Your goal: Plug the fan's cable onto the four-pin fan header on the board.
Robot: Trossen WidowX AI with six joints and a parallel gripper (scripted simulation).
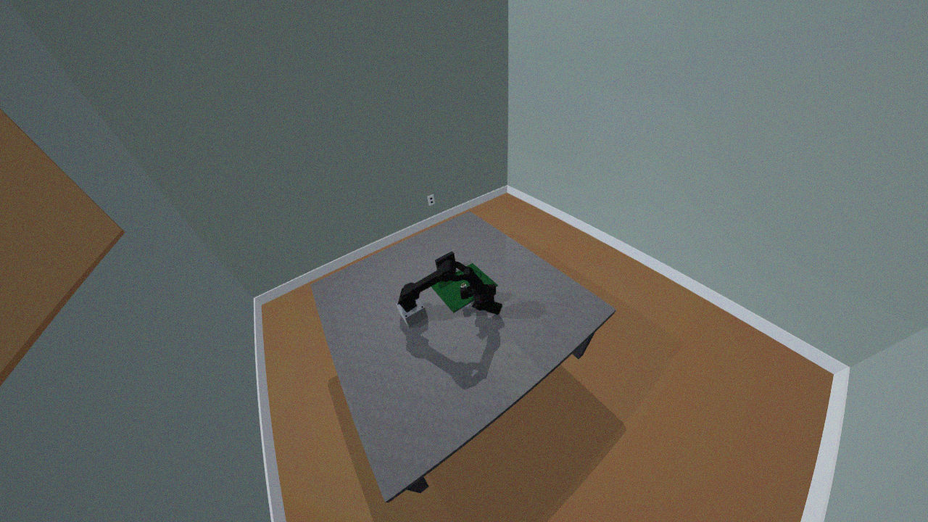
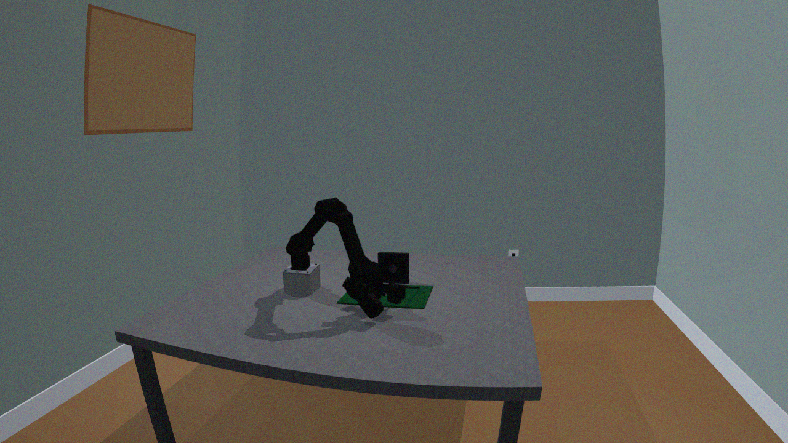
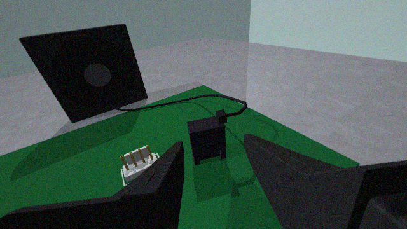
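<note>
My gripper tip is now 20 mm short of the black plug, 30 mm to the right of it and 30 mm above it. The rest, counted from my gripper tip: green board: 40 mm behind, 70 mm to the left, 60 mm below; then white four-pin fan header: 40 mm behind, 60 mm to the left, 50 mm below; then fan: 30 mm behind, 230 mm to the left, 10 mm above.
</note>
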